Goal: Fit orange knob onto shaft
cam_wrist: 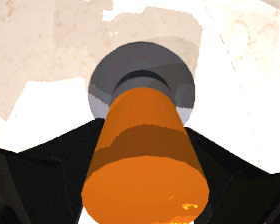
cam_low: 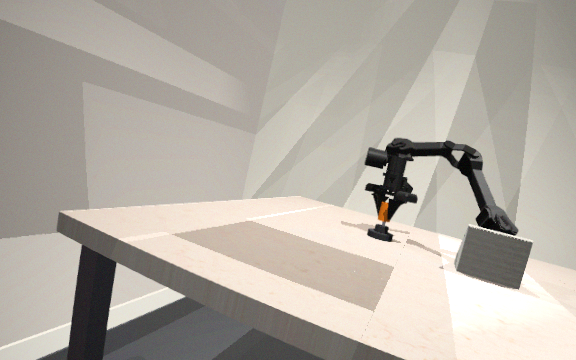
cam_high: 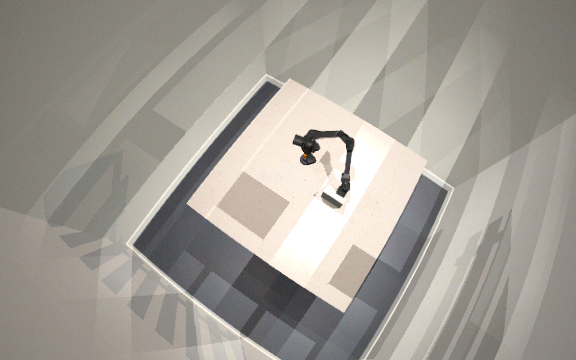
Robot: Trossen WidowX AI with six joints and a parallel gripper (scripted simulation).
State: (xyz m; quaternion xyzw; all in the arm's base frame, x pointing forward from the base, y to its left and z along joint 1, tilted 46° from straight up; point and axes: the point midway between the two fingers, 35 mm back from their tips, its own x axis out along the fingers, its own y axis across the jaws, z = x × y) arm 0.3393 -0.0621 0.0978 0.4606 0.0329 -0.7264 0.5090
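Right now the round pedestal is 4 cm below my gripper tip. Round my gripper tip: orange knob 3 cm above.
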